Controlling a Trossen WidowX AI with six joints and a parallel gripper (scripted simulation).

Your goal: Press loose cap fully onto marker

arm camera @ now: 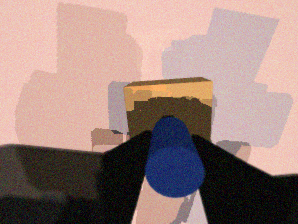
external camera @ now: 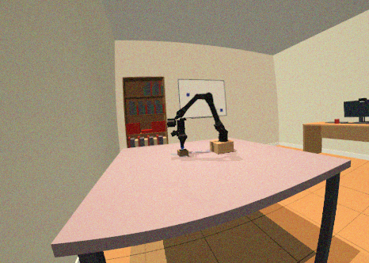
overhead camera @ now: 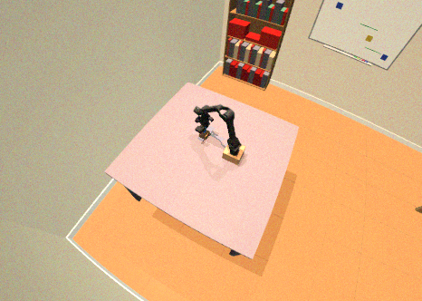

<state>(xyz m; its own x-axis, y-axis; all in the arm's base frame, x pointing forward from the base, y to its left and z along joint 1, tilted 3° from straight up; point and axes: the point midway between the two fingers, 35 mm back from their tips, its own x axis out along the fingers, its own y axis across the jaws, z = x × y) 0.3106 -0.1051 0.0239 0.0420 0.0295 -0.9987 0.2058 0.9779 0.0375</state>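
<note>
My gripper tip is 1 cm below the blue marker cap. The rest, counted from my gripper tip: holder block 5 cm below.
</note>
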